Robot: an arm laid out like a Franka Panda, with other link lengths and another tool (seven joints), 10 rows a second.
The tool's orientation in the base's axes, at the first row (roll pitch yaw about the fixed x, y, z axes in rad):
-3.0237 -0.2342 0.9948
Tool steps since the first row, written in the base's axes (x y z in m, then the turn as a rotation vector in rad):
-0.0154 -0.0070 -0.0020 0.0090 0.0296 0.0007
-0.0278 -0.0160 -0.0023 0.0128 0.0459 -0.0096
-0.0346 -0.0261 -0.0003 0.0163 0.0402 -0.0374
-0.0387 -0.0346 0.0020 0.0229 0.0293 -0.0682
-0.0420 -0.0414 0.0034 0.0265 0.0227 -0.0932
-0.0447 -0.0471 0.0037 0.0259 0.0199 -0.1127
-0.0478 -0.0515 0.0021 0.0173 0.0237 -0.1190
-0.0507 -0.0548 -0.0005 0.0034 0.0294 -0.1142
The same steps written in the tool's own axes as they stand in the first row. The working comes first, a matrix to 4 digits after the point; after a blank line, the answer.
The tool's axes in the first row as the columns of a matrix, in the base's axes (used below as rounded here):
0.5298 0.8477 0.0269
0.8158 -0.5180 0.2573
0.2321 -0.1144 -0.9659

-0.0143 -0.0092 -0.0003 0.0291 -0.0078 0.0072
-0.0283 -0.0150 -0.0026 0.0420 -0.0118 0.0214
-0.0397 -0.0158 -0.0074 0.0328 -0.0027 0.0469
-0.0483 -0.0151 -0.0119 0.0202 0.0120 0.0740
-0.0552 -0.0145 -0.0151 0.0109 0.0214 0.0966
-0.0612 -0.0139 -0.0169 0.0038 0.0245 0.1147
-0.0669 -0.0141 -0.0166 0.0009 0.0160 0.1215
-0.0717 -0.0145 -0.0150 -0.0007 0.0007 0.1180

